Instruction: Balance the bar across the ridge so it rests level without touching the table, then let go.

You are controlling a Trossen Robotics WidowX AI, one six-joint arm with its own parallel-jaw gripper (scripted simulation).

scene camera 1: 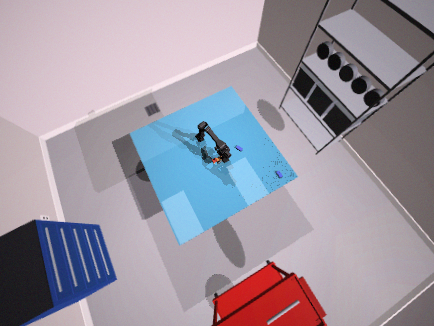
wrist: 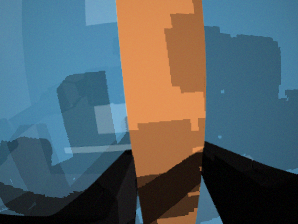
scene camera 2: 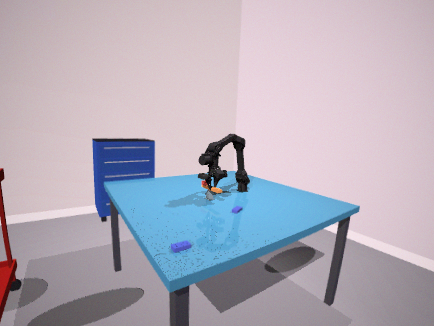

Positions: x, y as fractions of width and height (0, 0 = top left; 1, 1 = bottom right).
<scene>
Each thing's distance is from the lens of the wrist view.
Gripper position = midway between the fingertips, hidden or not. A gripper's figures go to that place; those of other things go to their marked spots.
my gripper (wrist: 0.56, 0.69): 10 cm
bar (wrist: 0.55, 0.27): 7 cm
</scene>
